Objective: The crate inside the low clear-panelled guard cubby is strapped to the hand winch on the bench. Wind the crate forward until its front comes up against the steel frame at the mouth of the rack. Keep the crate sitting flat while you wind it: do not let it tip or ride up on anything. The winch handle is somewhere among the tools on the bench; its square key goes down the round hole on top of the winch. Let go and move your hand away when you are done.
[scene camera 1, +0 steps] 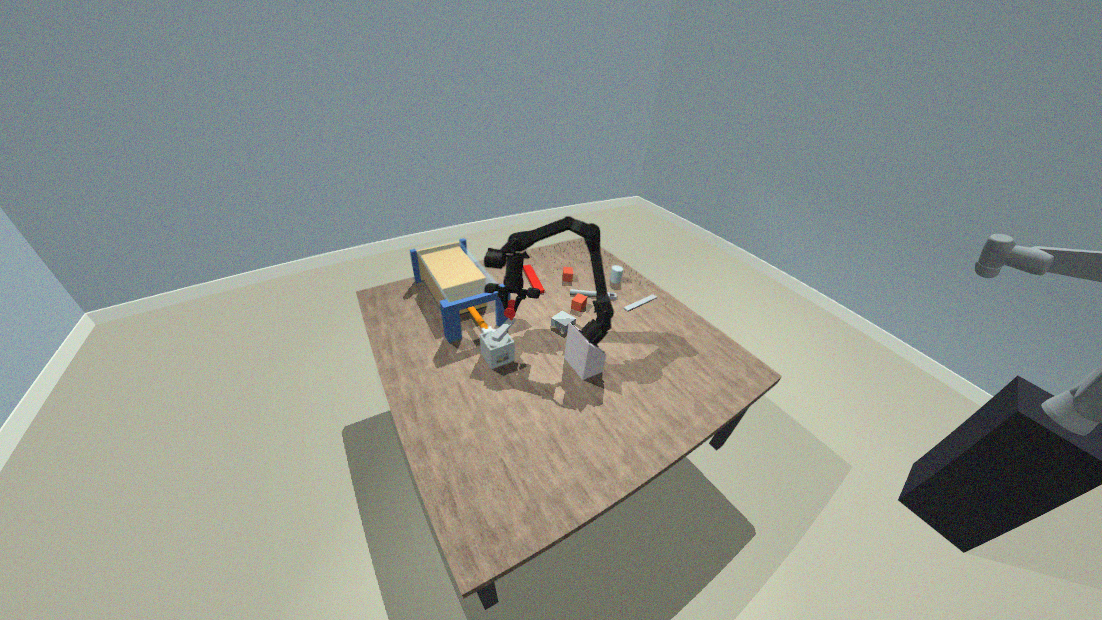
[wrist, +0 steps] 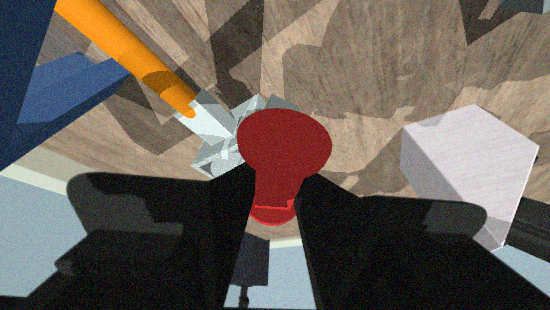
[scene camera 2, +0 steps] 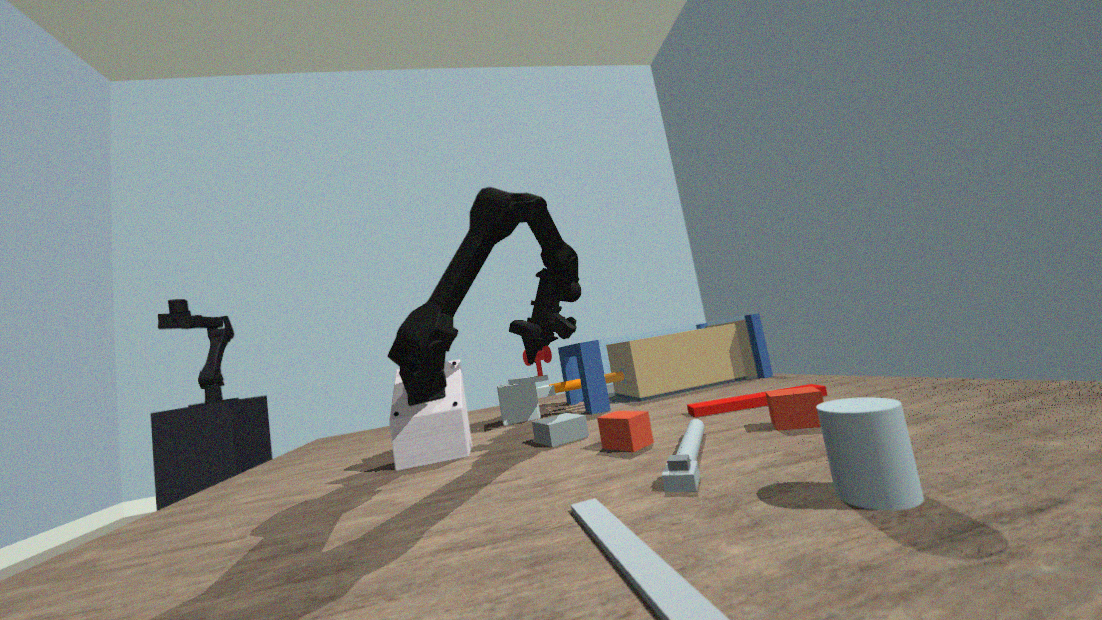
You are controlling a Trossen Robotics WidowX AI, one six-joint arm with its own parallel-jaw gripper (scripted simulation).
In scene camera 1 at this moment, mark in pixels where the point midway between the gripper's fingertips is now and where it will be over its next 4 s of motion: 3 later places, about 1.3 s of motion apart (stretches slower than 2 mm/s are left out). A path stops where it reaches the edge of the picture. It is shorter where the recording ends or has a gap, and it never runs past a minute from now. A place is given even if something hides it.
My gripper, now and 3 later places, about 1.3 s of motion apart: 510, 314; 494, 312; 479, 315; 468, 324
